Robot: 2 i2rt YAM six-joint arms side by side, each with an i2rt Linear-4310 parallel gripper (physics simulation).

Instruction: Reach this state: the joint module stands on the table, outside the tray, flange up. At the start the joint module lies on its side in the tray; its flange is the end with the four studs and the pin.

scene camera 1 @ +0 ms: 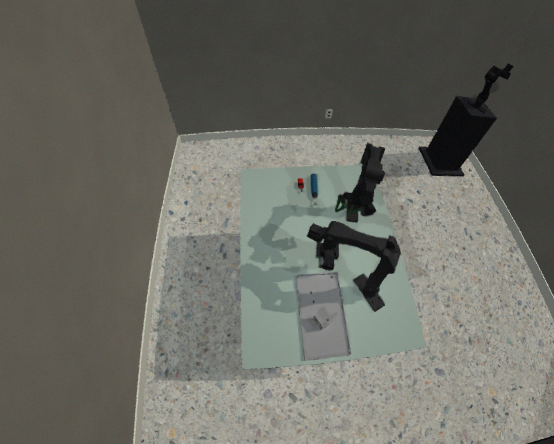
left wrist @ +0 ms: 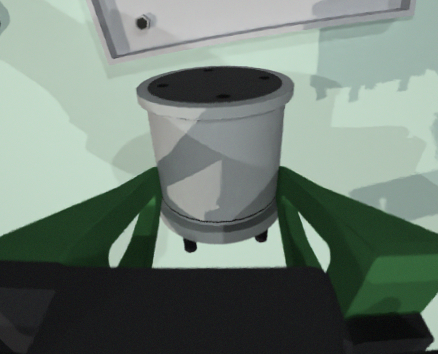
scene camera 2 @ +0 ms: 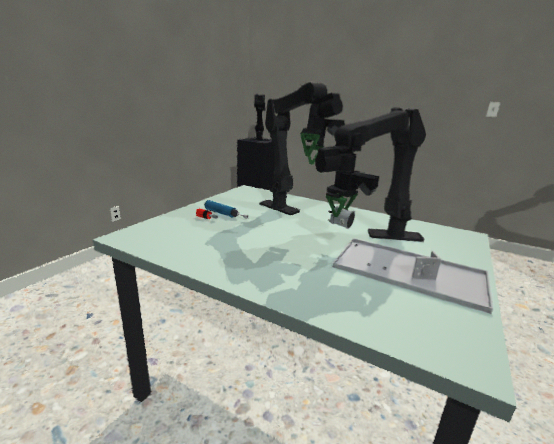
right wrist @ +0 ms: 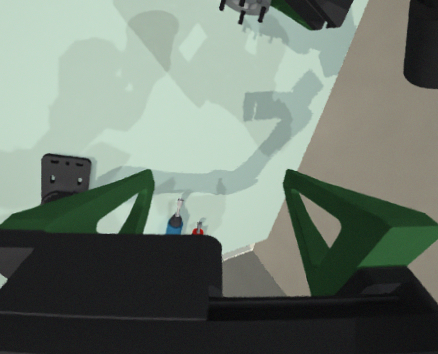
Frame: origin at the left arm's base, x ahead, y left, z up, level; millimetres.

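Where they show: left gripper, fingertip midpoint: (left wrist: 218, 178) (scene camera 2: 339, 214); right gripper, fingertip midpoint: (scene camera 1: 342, 211) (scene camera 2: 309, 160) (right wrist: 218, 176); left arm's base, origin of the base link: (scene camera 1: 368, 292) (scene camera 2: 395, 236); right arm's base, origin of the base link: (scene camera 2: 279, 207).
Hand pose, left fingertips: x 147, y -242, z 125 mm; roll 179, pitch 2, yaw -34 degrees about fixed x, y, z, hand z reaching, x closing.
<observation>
Each offset is from my left fingertips to the top centre of the thing. "spot": to the spot under its first point. Level surfaces: height alone.
The joint module {2 mm ahead, 4 mm left, 28 mm up} (scene camera 2: 343, 218) (left wrist: 217, 145) (right wrist: 248, 6) is a short grey cylinder. My left gripper (scene camera 1: 327, 257) (scene camera 2: 341, 212) (left wrist: 218, 178) is shut on its sides and holds it above the table {125 mm down} (scene camera 1: 270, 340) (scene camera 2: 165, 240), outside the tray. In scene camera 2 its axis looks roughly level; its dark, plain end faces right and its flange end points left. Dark studs show at the flange end in both wrist views. The module is hidden in scene camera 1. My right gripper (scene camera 1: 345, 204) (scene camera 2: 312, 154) (right wrist: 218, 176) is open and empty, high above the table.
The tray {127 mm ahead, 215 mm left, 109 mm down} (scene camera 1: 325, 345) (scene camera 2: 462, 286) (left wrist: 260, 15) holds a grey bracket (scene camera 1: 322, 318) (scene camera 2: 426, 268) and small bolts. A blue tool {spot: 243 mm back, 462 mm right, 84 mm down} (scene camera 1: 314, 185) (scene camera 2: 220, 208) (right wrist: 174, 229) and a red tool {178 mm back, 513 mm right, 90 mm down} (scene camera 1: 300, 183) (scene camera 2: 202, 214) (right wrist: 198, 232) lie at the table's far side. The two arms are close together.
</observation>
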